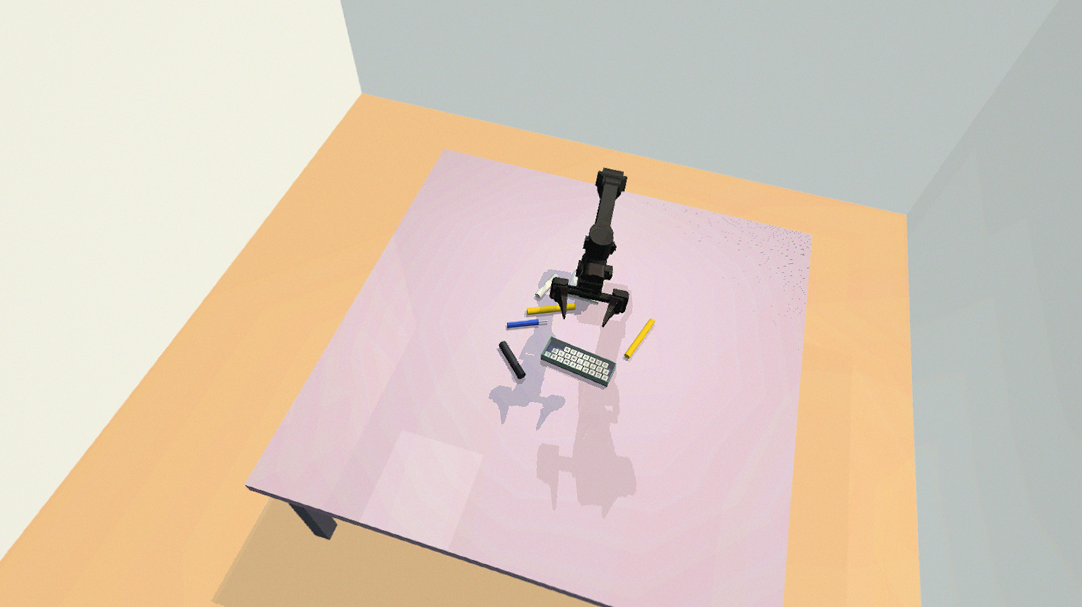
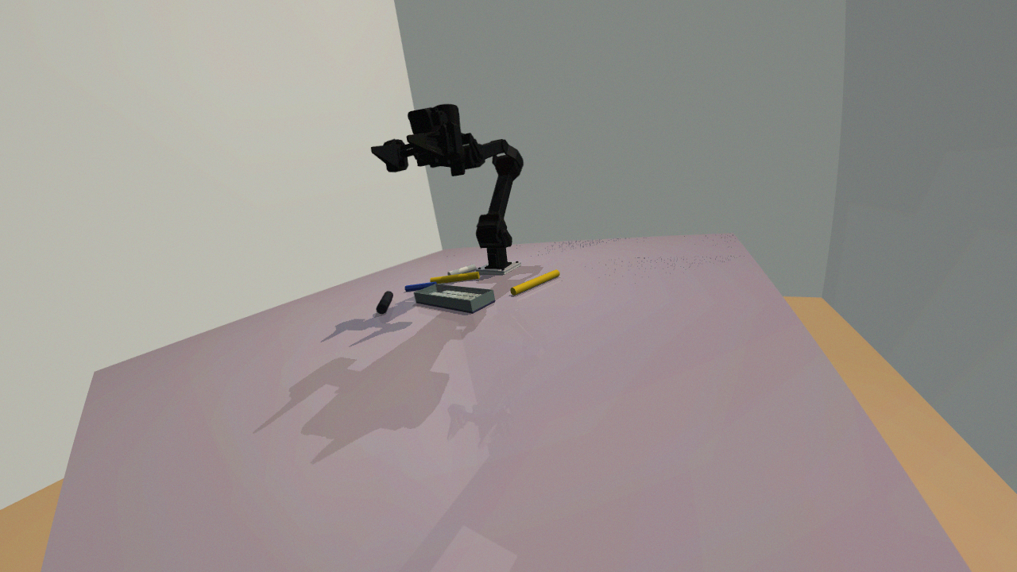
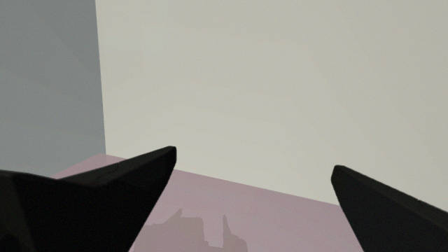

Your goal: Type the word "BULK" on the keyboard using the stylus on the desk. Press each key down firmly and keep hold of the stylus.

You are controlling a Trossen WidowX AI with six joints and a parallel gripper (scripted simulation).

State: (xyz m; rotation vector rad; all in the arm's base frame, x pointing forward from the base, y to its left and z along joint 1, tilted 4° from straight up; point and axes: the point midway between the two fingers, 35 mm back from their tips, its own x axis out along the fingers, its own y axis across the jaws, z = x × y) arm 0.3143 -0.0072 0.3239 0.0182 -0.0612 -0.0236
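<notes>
My gripper tip is 200 mm past the blue stylus, 150 mm to the left of it and 330 mm above it. The rest, counted from my gripper tip: black cylinder: 60 mm behind, 180 mm to the right, 320 mm below; then white cylinder: 330 mm behind, 130 mm to the right, 320 mm below; then grey stylus tip: 210 mm behind, 120 mm to the right, 330 mm below.
</notes>
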